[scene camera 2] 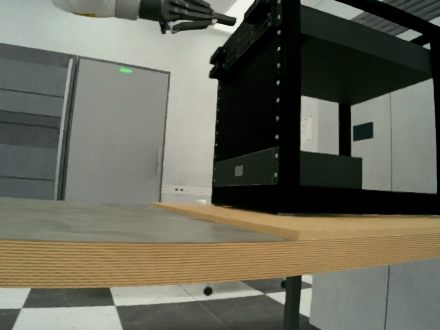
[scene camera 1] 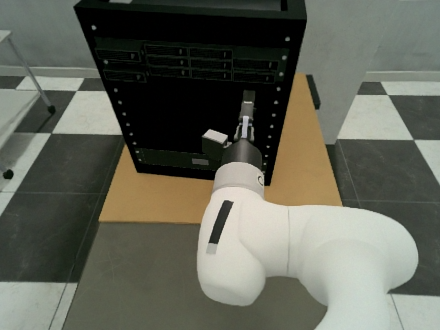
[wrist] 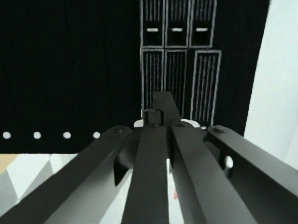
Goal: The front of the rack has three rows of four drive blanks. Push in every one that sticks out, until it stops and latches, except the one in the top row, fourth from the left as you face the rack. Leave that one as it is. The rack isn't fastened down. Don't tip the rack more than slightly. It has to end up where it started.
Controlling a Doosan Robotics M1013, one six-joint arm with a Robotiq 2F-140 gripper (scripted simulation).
Labels:
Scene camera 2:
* my gripper: 235, 22
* black rack: 258, 164
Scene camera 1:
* my gripper: 249, 93
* black rack: 162, 121
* tan board: 302, 175
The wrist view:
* my gripper: 161, 105
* black rack: 76, 76

